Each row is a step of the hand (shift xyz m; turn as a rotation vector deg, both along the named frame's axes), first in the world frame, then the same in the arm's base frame.
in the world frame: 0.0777 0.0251 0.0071 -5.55 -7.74 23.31
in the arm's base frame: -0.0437 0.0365 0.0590 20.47 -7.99 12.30
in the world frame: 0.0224 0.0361 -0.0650 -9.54 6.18 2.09
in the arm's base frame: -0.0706 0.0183 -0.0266 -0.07 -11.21 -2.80
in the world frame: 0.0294 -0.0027 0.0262 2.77 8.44 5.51
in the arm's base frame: 0.0054 0.0123 0.0371 -4.45 -5.26 7.86
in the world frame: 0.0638 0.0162 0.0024 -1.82 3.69 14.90
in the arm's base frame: -0.0344 0.0339 0.0448 5.90 -9.13 10.99
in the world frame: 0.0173 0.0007 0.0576 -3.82 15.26 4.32
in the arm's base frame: 0.0242 -0.0101 0.0541 -7.85 -13.56 4.56
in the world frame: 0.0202 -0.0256 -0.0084 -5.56 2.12 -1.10
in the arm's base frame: 0.0075 0.0328 -0.0001 -0.16 -4.76 -3.73
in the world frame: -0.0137 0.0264 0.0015 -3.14 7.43 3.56
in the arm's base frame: -0.0142 -0.0262 -0.0010 -2.57 -8.05 2.53
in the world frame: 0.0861 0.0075 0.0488 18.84 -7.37 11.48
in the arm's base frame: -0.0109 0.0373 0.0913 4.88 13.32 18.43
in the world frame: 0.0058 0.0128 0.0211 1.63 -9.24 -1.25
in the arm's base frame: -0.0005 -0.0117 0.0225 5.74 7.21 -2.15
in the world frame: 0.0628 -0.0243 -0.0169 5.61 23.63 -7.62
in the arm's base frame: -0.0137 0.0651 0.0200 -24.09 -7.52 3.35
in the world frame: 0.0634 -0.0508 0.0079 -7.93 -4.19 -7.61
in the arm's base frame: 0.0196 0.0722 0.0327 1.98 -0.14 -11.59
